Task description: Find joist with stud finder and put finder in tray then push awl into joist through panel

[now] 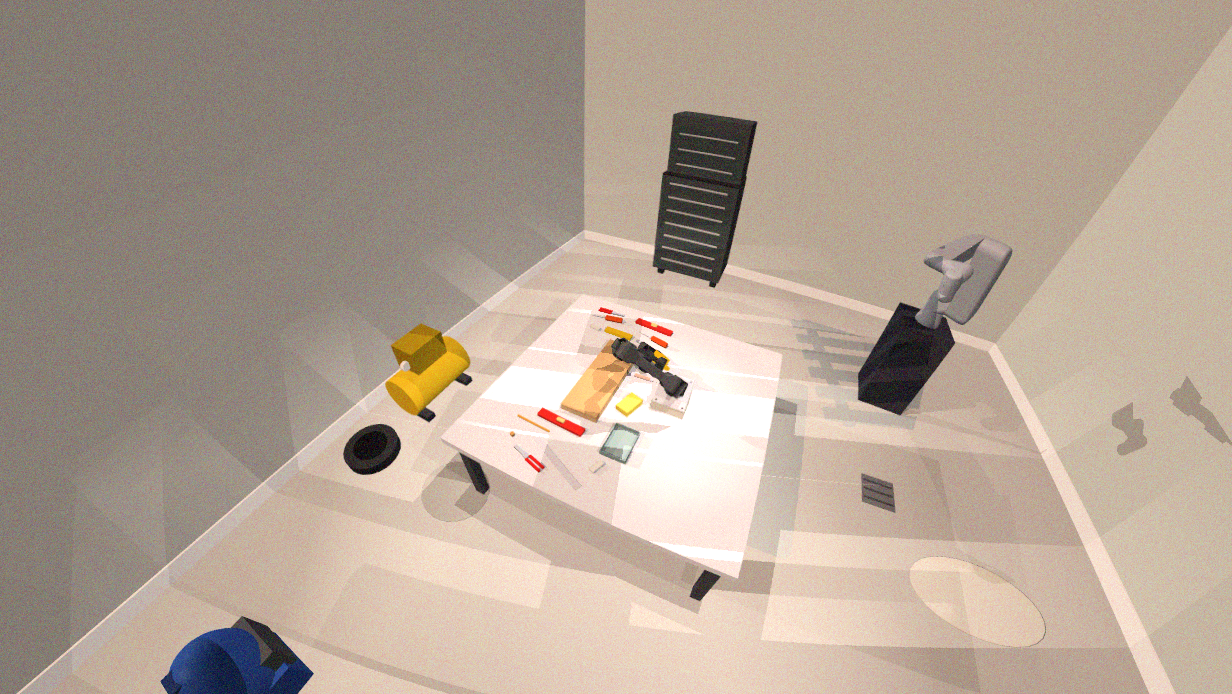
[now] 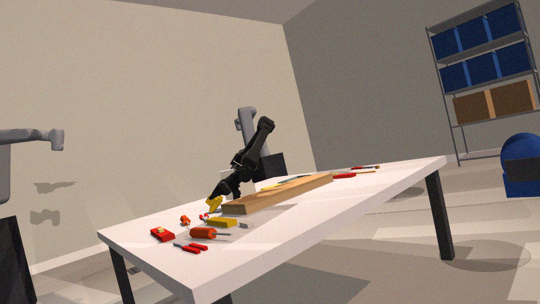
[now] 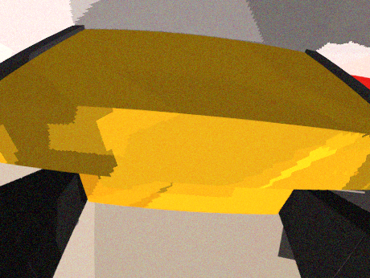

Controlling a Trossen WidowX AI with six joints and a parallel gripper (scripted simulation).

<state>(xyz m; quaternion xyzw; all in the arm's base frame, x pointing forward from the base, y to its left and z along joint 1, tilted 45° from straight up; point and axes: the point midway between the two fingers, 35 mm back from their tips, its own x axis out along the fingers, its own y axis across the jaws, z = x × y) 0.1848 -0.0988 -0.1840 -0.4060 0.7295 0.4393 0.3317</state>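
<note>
The yellow stud finder is 10 mm ahead of my gripper tip, 10 mm to the right of it and 10 mm below it. From my gripper tip the other things lie so: yellow block: 10 mm ahead, 340 mm to the left, 50 mm below; thin orange tool: 330 mm ahead, 650 mm to the left, 60 mm below; shallow grey tray: 50 mm behind, 550 mm to the left, 50 mm below.
</note>
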